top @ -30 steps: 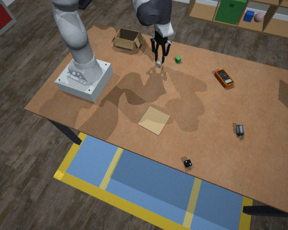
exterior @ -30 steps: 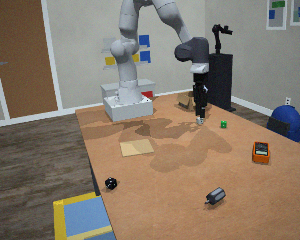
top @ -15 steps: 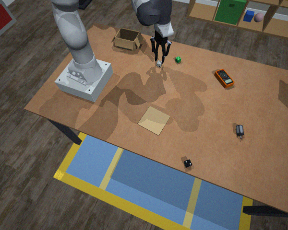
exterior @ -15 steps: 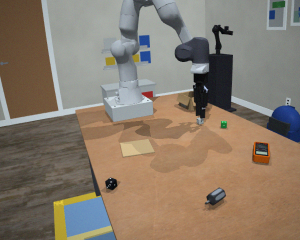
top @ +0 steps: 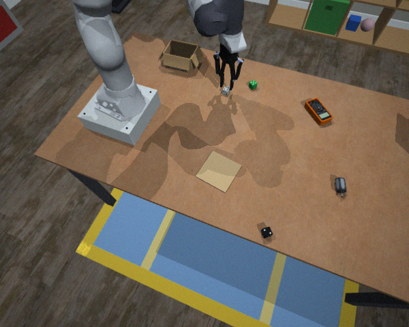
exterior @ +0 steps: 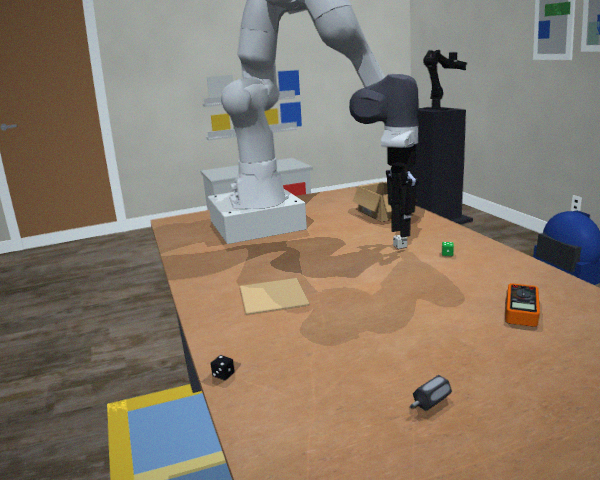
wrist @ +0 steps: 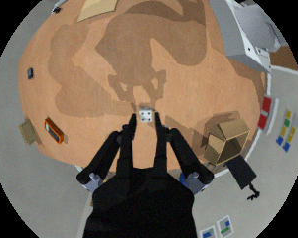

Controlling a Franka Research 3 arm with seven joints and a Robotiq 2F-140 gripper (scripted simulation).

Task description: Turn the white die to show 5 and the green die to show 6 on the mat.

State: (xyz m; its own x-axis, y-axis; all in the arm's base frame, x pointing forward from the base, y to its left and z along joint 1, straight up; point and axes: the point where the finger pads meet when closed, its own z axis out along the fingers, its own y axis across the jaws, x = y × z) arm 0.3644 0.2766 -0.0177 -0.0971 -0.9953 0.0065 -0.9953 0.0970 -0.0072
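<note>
The white die is 60 mm below my hand. Also, from my hand: tan mat (100 mm ahead, 420 mm to the right, 70 mm below); green die (110 mm ahead, 80 mm to the left, 60 mm below); cardboard box (280 mm behind, 130 mm to the left, 30 mm below).
</note>
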